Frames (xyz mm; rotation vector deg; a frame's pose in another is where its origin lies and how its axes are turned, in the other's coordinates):
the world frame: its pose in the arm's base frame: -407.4 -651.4 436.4 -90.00 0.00 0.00
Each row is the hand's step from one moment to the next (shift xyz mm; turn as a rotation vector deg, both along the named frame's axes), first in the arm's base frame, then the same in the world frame.
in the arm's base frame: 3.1 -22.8 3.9 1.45 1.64 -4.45
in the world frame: 3.1 -3.9 -22.8 1.45 4.45 1.64
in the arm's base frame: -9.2 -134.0 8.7 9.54 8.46 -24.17
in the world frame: -9.2 -8.7 -134.0 9.54 24.17 8.46
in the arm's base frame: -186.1 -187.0 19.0 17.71 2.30 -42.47
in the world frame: -186.1 -19.0 -187.0 17.71 42.47 2.30
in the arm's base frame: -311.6 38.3 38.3 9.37 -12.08 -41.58
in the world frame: -311.6 -38.3 38.3 9.37 41.58 -12.08
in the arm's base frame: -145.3 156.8 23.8 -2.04 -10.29 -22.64
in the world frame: -145.3 -23.8 156.8 -2.04 22.64 -10.29
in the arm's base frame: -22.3 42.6 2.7 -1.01 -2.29 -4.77
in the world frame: -22.3 -2.7 42.6 -1.01 4.77 -2.29
